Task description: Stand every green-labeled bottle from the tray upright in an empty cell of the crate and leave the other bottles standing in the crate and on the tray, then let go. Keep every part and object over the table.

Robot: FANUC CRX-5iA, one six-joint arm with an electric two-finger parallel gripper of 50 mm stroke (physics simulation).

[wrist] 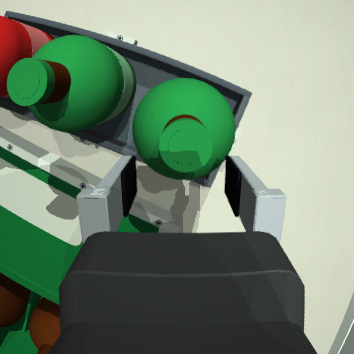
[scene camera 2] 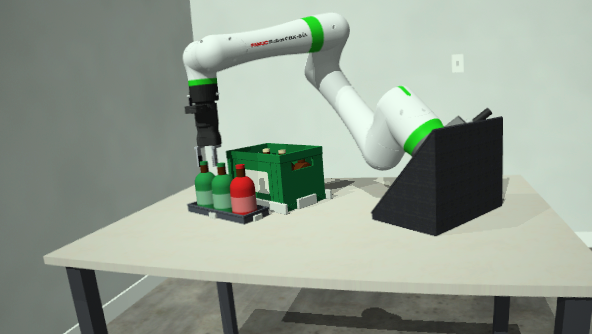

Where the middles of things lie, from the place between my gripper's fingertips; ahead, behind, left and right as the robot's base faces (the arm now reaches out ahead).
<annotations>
My hand is 13 cm to the right of the red bottle (scene camera 2: 242, 188), 13 cm past it and 6 cm above it.
</annotations>
